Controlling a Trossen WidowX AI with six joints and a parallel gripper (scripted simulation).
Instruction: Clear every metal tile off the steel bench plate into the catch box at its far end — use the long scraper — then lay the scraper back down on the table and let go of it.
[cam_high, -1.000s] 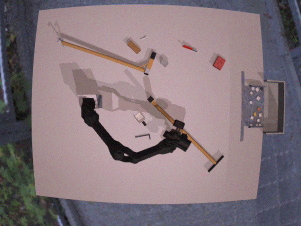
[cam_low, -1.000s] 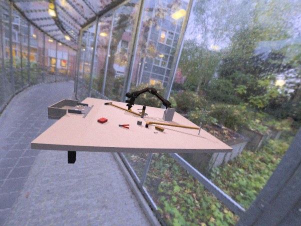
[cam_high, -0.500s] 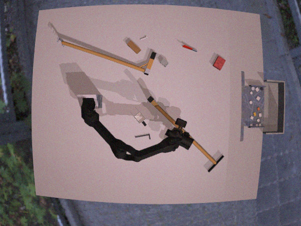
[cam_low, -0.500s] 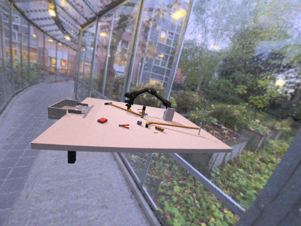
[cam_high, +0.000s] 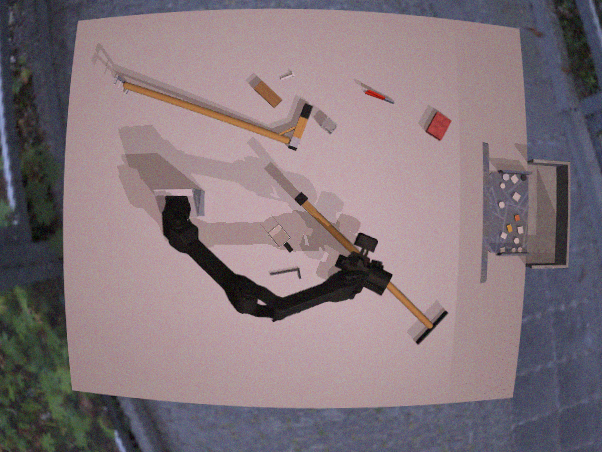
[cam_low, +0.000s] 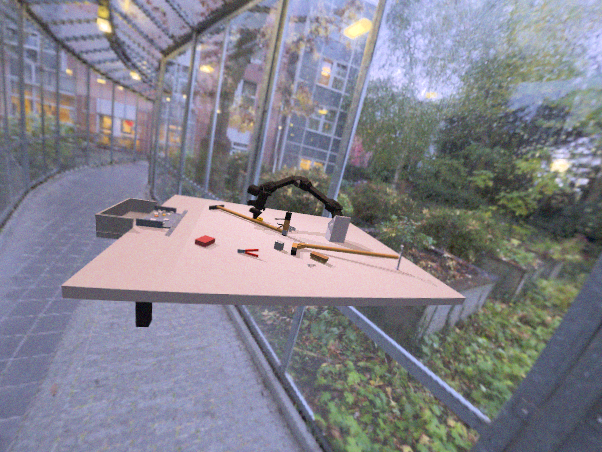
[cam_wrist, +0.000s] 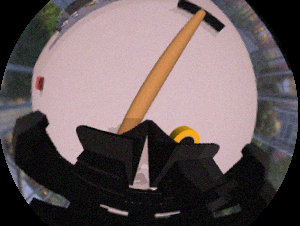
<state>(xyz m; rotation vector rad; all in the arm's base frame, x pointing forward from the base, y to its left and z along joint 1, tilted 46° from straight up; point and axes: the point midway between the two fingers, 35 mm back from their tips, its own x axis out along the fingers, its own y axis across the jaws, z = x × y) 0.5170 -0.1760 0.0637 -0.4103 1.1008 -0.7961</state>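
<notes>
Now: the long scraper 50 mm above my gripper tip and 30 mm ahead of it. Round my gripper tip: black strip 220 mm behind, 160 mm to the right, 10 mm below; then hex key 200 mm behind, 30 mm to the right, 10 mm below; then yellow tape roll 50 mm to the right, 50 mm behind.
</notes>
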